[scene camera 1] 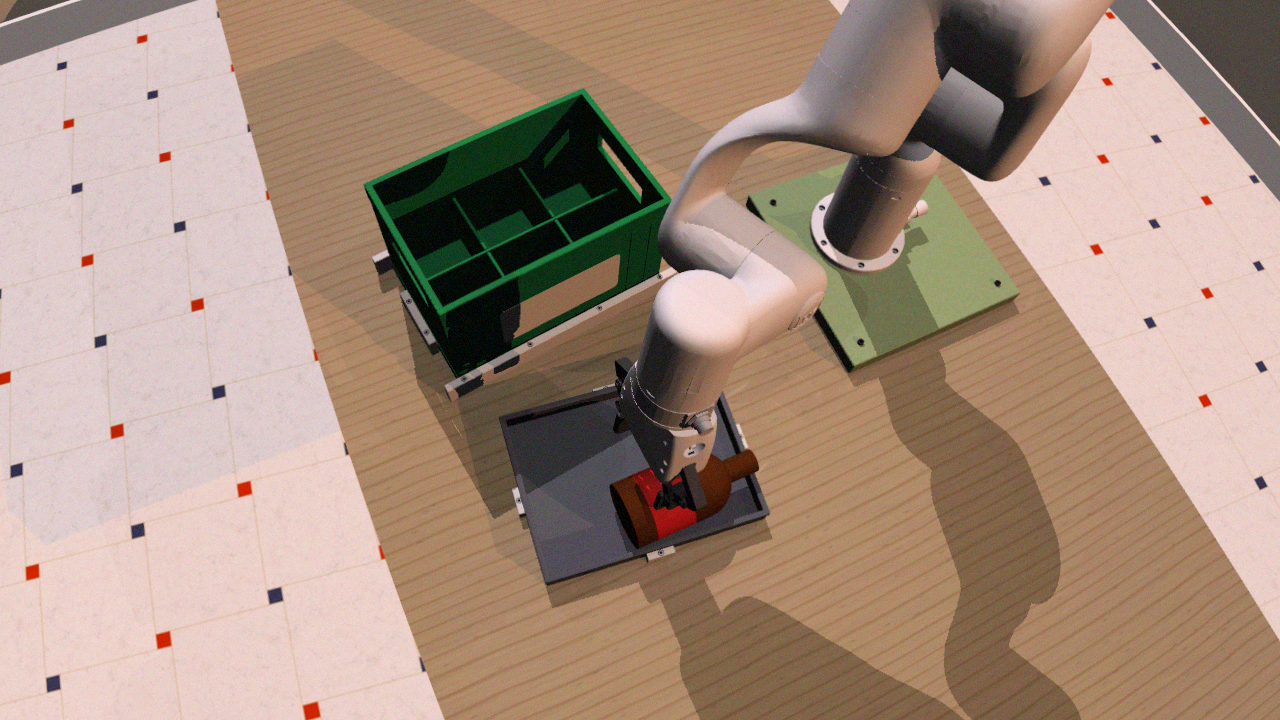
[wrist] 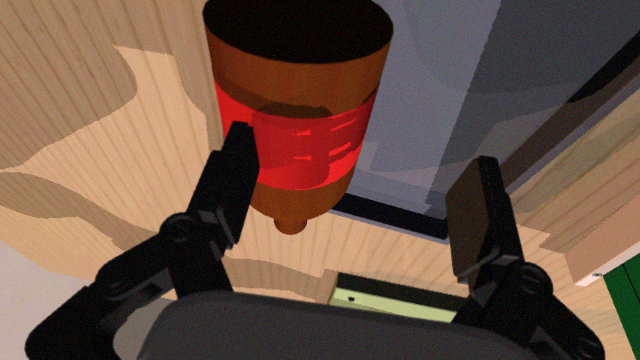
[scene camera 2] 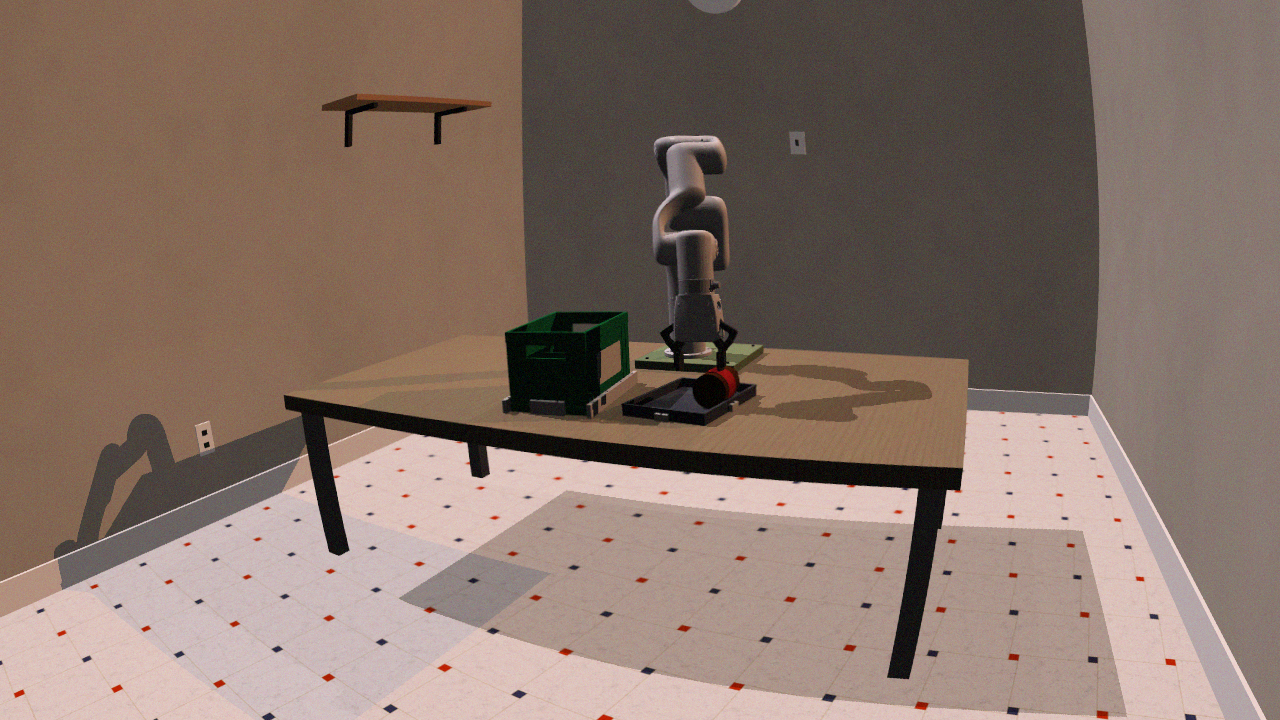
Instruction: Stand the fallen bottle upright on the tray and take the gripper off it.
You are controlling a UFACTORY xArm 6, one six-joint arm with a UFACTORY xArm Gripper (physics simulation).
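Pixels of known places: gripper, between the fingertips: (scene camera 1: 647,464) (wrist: 357,160) (scene camera 2: 700,370); arm's base, origin of its link: (scene camera 1: 856,233) (scene camera 2: 688,353).
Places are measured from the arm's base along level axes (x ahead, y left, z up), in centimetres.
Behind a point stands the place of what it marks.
A brown bottle with a red label (scene camera 1: 673,521) @(x 40.0, y 24.1, z 4.2 cm) (scene camera 2: 727,383) @(x 42.3, y 24.5, z 3.5 cm) (wrist: 310,150) @(x 40.1, y 19.8, z 5.4 cm) lies on its side on the dark grey tray (scene camera 1: 563,501) @(x 48.7, y 15.9, z -1.7 cm) (scene camera 2: 660,399) @(x 39.3, y 8.2, z -1.7 cm) (wrist: 425,100) @(x 38.7, y 14.2, z -1.7 cm). Its neck reaches over the tray rim nearest the robot base, and its bottom faces the tray's inside. My gripper (scene camera 1: 650,459) @(x 40.0, y 17.8, z 5.4 cm) (scene camera 2: 699,366) @(x 40.0, y 17.8, z 5.4 cm) (wrist: 357,160) @(x 40.0, y 17.8, z 5.4 cm) is wide open and empty, pointing down over the tray. In the wrist view one finger overlaps the edge of the label and the other is to the right of the bottle, over the tray side. Whether the first finger touches the bottle I cannot tell.
A tall green crate with dividers (scene camera 1: 552,217) @(x 37.0, y -13.1, z 7.1 cm) (scene camera 2: 554,371) @(x 54.6, y -9.0, z 7.0 cm) stands beside the tray, with pale rails (scene camera 1: 563,331) @(x 40.6, y -2.0, z 0.7 cm) along its foot. The robot's green base plate (scene camera 1: 957,259) @(x -10.8, y 8.9, z 0.0 cm) (scene camera 2: 738,354) @(x -2.2, y 13.4, z 0.0 cm) (wrist: 390,304) @(x 9.0, y 8.6, z 0.0 cm) is behind the tray. Small pale blocks (scene camera 1: 660,553) @(x 41.9, y 25.8, z -0.7 cm) touch the tray's outer sides.
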